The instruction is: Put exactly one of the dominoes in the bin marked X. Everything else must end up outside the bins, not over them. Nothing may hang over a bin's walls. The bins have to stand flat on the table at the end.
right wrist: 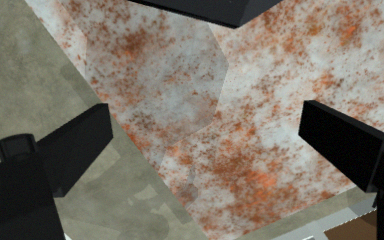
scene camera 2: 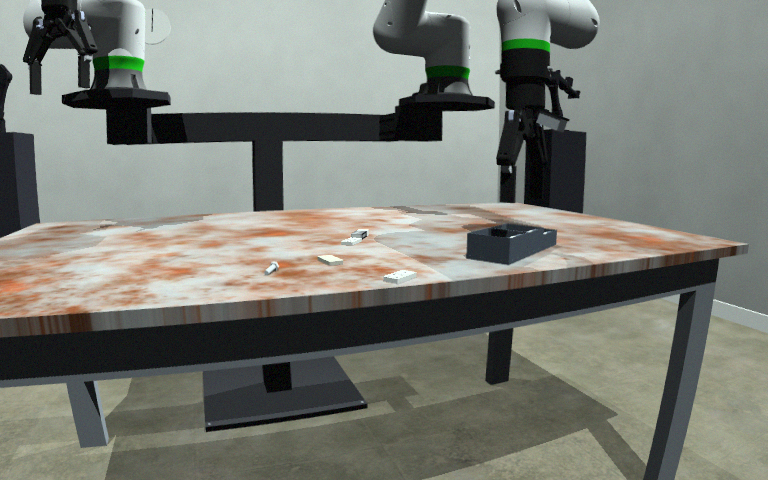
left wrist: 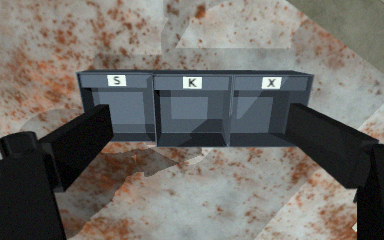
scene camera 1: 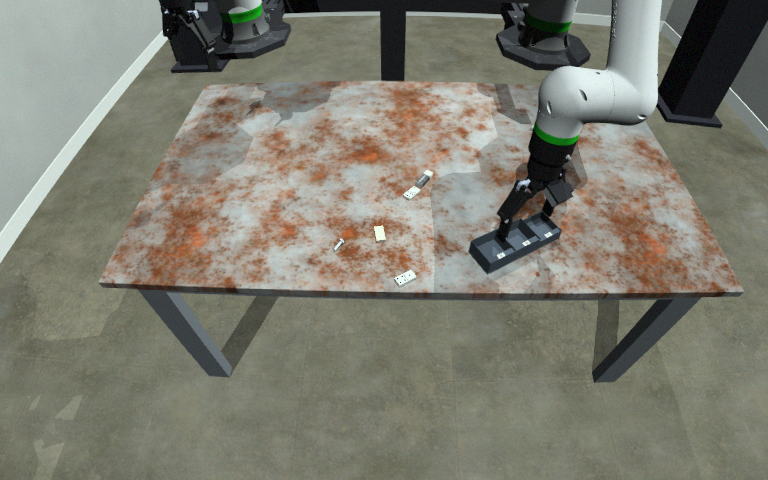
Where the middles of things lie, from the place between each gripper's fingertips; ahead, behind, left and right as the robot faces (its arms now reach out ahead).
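The dark three-bin tray (scene camera 1: 491, 251) is 91 cm to the left of my right hand (scene camera 2: 59, 91), 31 cm ahead of it and 33 cm below it. As for my left hand (scene camera 2: 522, 200), the tray is 10 mm behind it and 90 mm below it. So going by its middle, the tray is nearer to my left hand than to my right hand.
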